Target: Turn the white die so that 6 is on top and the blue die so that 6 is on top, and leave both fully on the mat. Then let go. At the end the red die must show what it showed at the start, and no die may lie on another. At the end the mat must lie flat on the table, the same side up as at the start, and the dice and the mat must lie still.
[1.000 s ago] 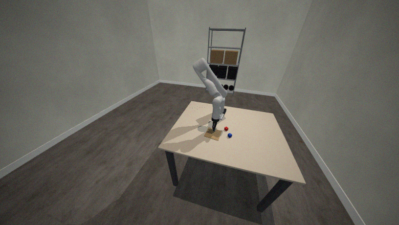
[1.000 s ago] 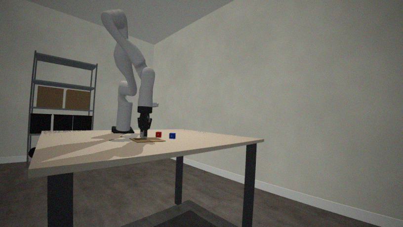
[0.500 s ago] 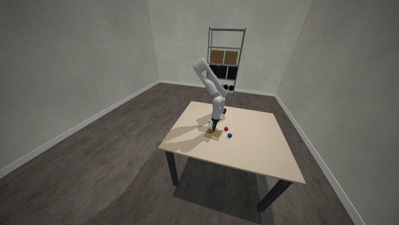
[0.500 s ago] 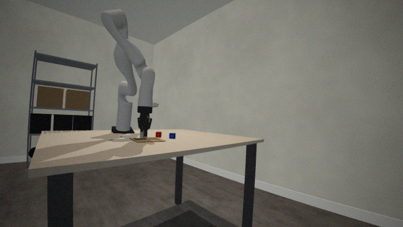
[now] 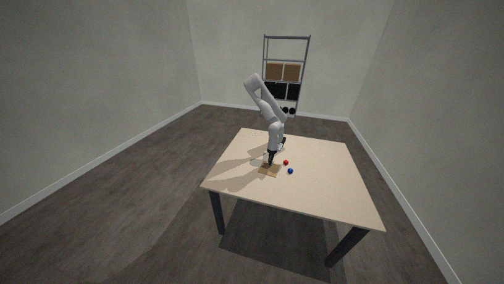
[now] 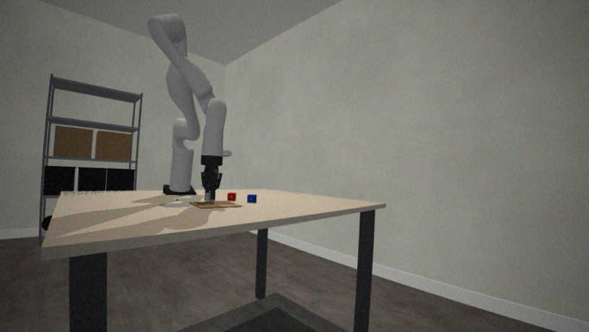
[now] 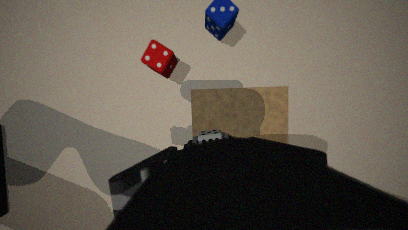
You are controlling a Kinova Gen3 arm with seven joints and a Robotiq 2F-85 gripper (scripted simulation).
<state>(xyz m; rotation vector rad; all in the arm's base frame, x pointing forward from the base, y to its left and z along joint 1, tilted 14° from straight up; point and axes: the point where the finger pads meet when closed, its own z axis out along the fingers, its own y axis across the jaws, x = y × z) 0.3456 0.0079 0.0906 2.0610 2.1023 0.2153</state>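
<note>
The white die lies 10 mm below my hand. The rest, counted from my hand: tan mat: 50 mm ahead, 30 mm below; then blue die: 160 mm to the left, 30 mm ahead, 10 mm below; then red die: 110 mm to the left, 50 mm behind, 10 mm below.
</note>
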